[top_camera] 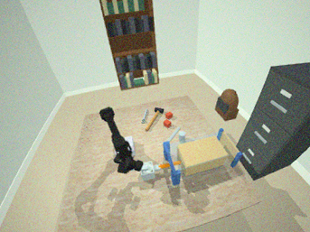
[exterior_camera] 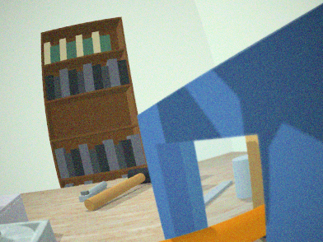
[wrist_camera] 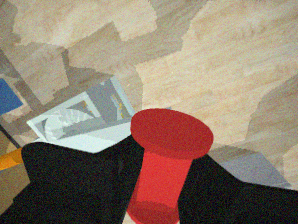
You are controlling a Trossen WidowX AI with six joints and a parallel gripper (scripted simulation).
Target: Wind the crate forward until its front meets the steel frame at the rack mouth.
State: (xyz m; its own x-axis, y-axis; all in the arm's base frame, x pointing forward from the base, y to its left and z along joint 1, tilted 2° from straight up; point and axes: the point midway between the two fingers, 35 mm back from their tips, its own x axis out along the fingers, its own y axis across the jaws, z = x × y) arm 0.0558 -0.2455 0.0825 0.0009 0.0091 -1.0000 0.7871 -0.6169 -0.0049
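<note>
My gripper tip is now 40 mm short of the winch handle, 10 mm to the left of it and 10 mm above it. Round my gripper tip: blue frame (260 mm ahead, 30 mm to the right, 10 mm below); red grip (20 mm above); grey winch (80 mm ahead, 30 mm to the right, 80 mm below).
</note>
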